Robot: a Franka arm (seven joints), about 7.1 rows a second.
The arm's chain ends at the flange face. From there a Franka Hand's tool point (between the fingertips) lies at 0.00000 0.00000 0.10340 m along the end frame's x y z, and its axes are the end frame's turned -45 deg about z.
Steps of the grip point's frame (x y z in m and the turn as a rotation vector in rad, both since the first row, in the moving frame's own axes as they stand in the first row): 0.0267 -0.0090 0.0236 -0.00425 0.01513 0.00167; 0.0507 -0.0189 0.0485 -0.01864 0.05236 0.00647; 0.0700 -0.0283 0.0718 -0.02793 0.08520 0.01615; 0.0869 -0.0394 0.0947 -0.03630 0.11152 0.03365; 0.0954 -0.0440 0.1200 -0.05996 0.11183 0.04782
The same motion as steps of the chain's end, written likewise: 0.0111 -0.0244 0.0236 0.00769 0.01370 0.00167; 0.0173 -0.0468 0.0487 0.02384 0.05020 0.00647; 0.0212 -0.0654 0.0722 0.04050 0.07999 0.01615; 0.0227 -0.0840 0.0954 0.05319 0.10452 0.03365; 0.0237 -0.0951 0.1208 0.03668 0.12147 0.04782
